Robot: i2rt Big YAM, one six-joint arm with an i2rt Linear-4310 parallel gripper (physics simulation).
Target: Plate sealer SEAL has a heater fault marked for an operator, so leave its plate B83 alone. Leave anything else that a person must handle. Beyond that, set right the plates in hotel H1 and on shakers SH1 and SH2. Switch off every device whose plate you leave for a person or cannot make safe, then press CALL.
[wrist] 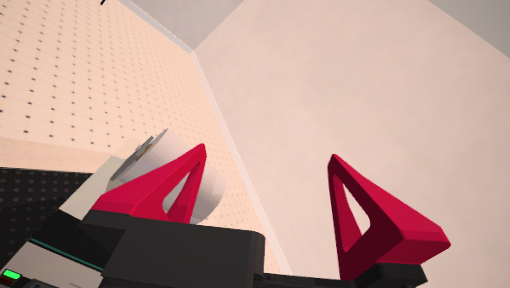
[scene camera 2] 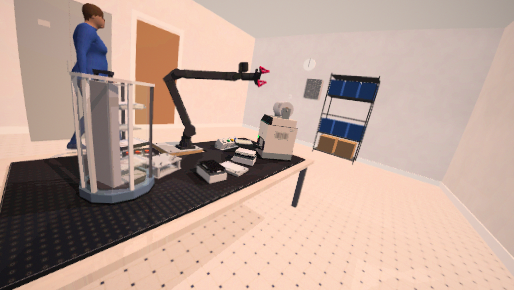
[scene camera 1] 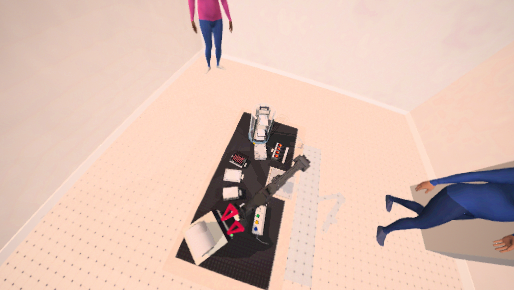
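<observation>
There is my gripper [wrist: 266, 154], open and holding nothing. I can also see a plate hotel tower [scene camera 2: 113, 118], and a white roll [wrist: 167, 146] is in view as well.
</observation>
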